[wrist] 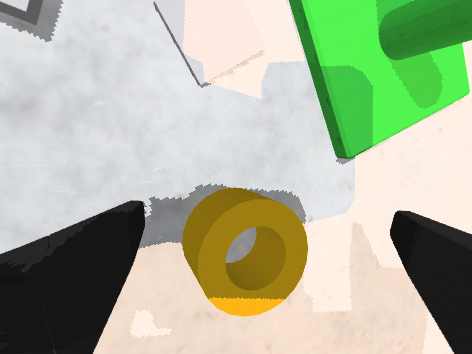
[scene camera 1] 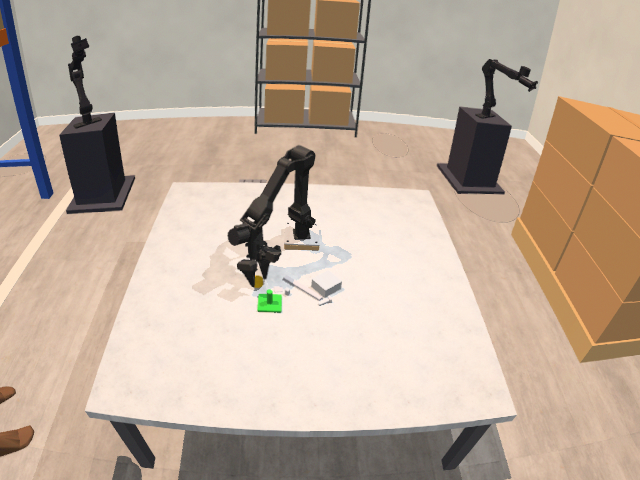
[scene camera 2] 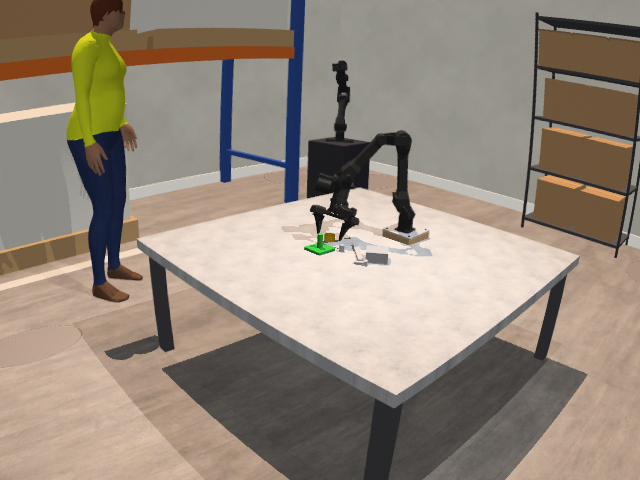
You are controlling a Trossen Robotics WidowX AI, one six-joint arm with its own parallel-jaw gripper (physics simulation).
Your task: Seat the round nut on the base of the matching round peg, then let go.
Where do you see a green peg base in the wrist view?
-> At 375,75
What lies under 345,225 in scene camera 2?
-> My gripper.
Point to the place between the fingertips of my gripper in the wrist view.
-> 268,217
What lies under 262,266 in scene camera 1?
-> My gripper.
